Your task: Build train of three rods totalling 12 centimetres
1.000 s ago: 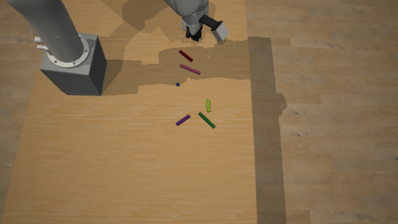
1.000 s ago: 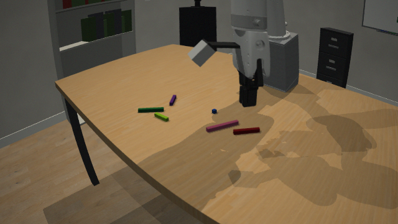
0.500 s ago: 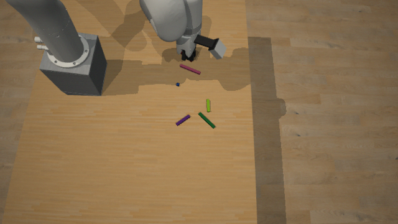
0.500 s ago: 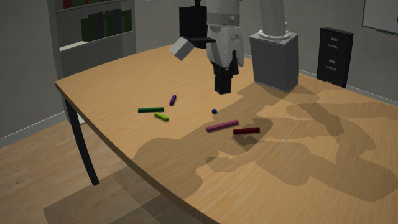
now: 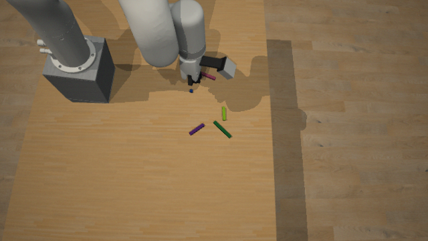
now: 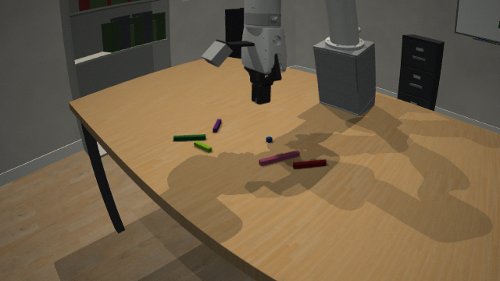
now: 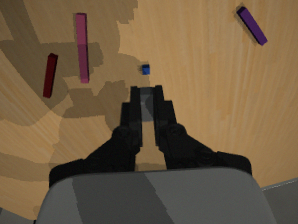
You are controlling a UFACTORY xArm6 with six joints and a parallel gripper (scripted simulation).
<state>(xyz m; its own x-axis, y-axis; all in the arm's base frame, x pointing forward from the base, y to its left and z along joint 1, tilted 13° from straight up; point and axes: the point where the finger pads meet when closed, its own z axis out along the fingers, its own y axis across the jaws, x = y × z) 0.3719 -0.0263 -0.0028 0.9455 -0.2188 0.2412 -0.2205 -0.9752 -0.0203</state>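
Now: the grey rod 20 mm below my hand. From my hand the other things lie so: pink rod: 20 mm ahead, 70 mm to the left, 120 mm below; then blue rod: 30 mm behind, 120 mm below; then lime rod: 100 mm ahead, 90 mm to the right, 120 mm below.
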